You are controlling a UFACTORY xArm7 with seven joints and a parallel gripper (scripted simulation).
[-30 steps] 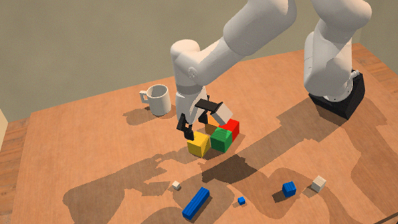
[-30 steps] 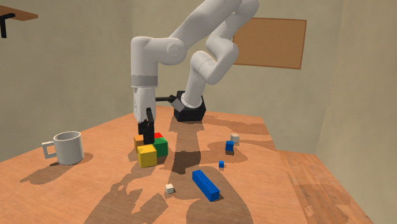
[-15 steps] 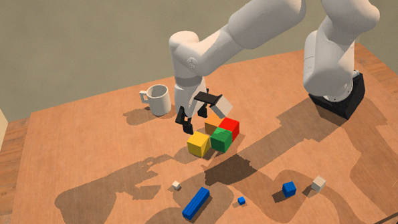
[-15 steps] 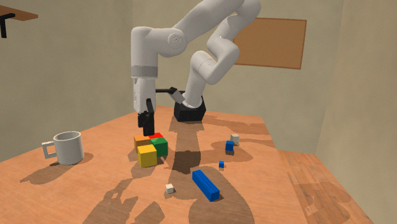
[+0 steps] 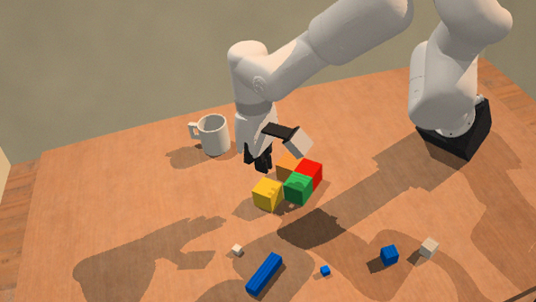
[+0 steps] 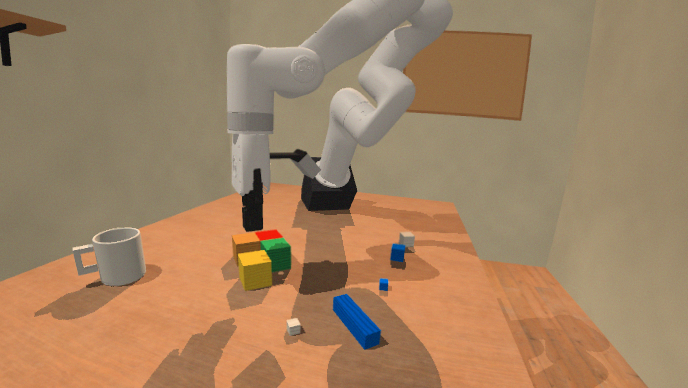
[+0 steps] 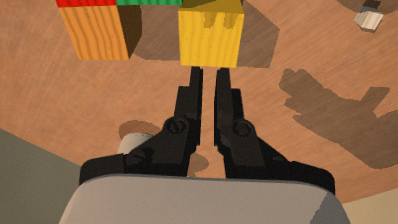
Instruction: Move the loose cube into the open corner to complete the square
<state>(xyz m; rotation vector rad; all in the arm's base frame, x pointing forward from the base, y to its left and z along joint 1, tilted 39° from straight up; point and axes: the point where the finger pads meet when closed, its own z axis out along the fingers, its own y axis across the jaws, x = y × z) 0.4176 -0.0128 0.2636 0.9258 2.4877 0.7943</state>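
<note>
The yellow cube is 100 mm below my hand. Round my hand: red cube: 100 mm behind, 50 mm to the right, 100 mm below; green cube: 70 mm behind, 10 mm to the right, 100 mm below; orange cube: 60 mm behind, 80 mm to the right, 100 mm below.
</note>
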